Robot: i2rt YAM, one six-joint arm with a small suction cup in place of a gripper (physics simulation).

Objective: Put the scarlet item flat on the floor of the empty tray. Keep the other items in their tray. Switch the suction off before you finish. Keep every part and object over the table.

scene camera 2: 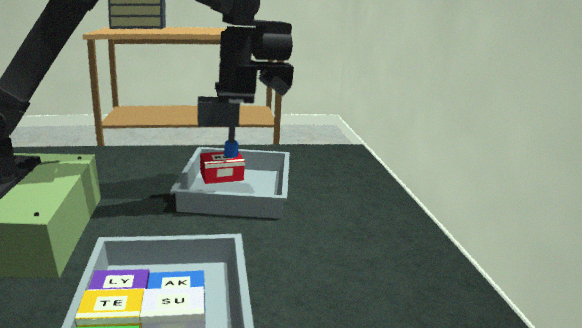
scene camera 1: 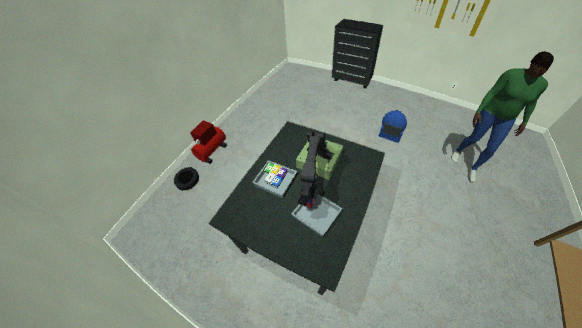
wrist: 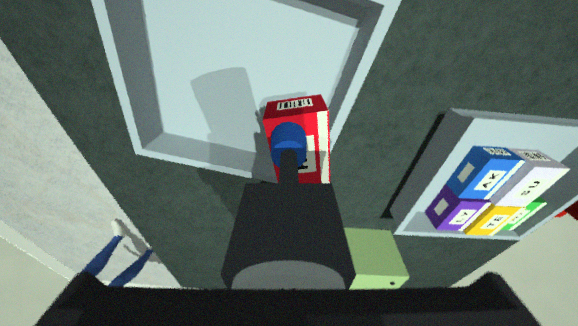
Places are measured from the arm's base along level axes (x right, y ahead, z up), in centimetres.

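Where they show: end effector, tool point: (scene camera 2: pixel 230 159) (scene camera 1: pixel 309 202) (wrist: pixel 288 132); arm's base, origin of the base link: (scene camera 1: pixel 320 152).
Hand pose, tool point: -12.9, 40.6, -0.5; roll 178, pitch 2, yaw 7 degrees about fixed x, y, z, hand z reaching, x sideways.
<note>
Each offset is from my tool point to the top centre of the thing, as dx, dy, dz. "spot": to the spot under its first point. Level surfaces: height alone.
The scarlet box @[+1.2, -1.7, +1.2] (scene camera 1: pixel 310 203) (scene camera 2: pixel 215 175) (wrist: pixel 315 125) hangs from my blue suction cup (scene camera 2: pixel 231 149) (wrist: pixel 288 142), which is on its lettered top face. It looks about level in scene camera 2. It is over the empty tray @[-6.1, +1.1, -4.7] (scene camera 1: pixel 322 220) (scene camera 2: pixel 230 206) (wrist: pixel 119 75), near one corner, and seems a little above the floor. In the wrist view it overlaps that tray's rim. The other tray @[+33.0, -8.4, -4.7] (scene camera 1: pixel 289 184) (scene camera 2: pixel 170 250) (wrist: pixel 425 165) holds a purple box @[+31.3, -14.7, -5.4] (scene camera 2: pixel 107 276) (wrist: pixel 435 207), a blue box @[+30.6, -7.0, -6.1] (scene camera 2: pixel 195 277), a yellow box @[+36.6, -14.4, -4.7] (scene camera 2: pixel 87 302), a white box @[+35.8, -6.6, -4.8] (scene camera 2: pixel 195 297) and a green box @[spot: +39.4, -13.9, -6.1] (scene camera 2: pixel 110 327).
The green base block (scene camera 1: pixel 325 172) (scene camera 2: pixel 22 240) (wrist: pixel 375 250) stands beside both trays. The dark table @[dz -9.7] (scene camera 1: pixel 260 230) (scene camera 2: pixel 340 250) ends beyond the trays. A person (scene camera 1: pixel 515 95) stands on the room floor away from the table.
</note>
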